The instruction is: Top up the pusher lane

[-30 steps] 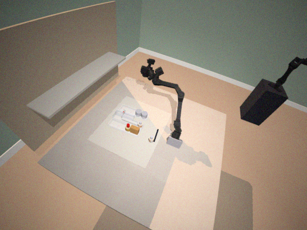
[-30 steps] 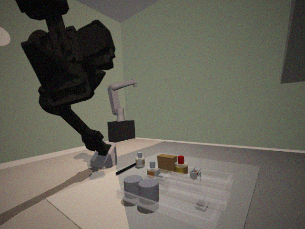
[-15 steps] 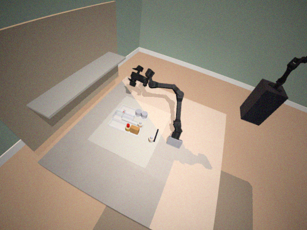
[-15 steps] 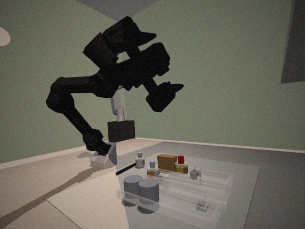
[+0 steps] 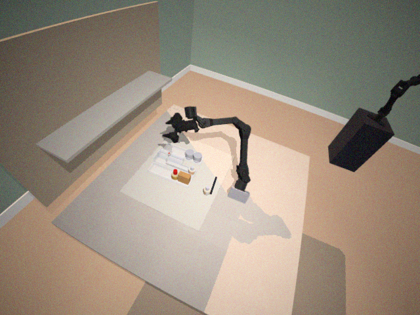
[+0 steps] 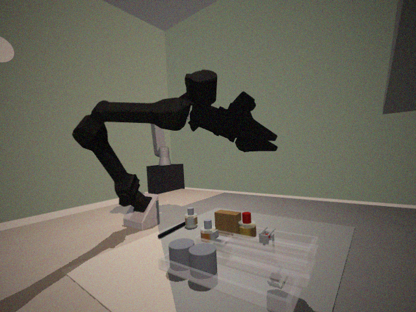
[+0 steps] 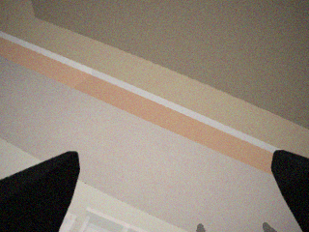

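Now: gripper tip 39 cm past the black stick, 6 cm to the right of it and 27 cm above it. From my gripper tip the other things lie so: brown box (20 cm behind, 12 cm to the left, 23 cm below); grey pusher plate (11 cm behind, 1 cm to the left, 22 cm below); clear pusher lane (6 cm behind, 1 cm to the left, 25 cm below).
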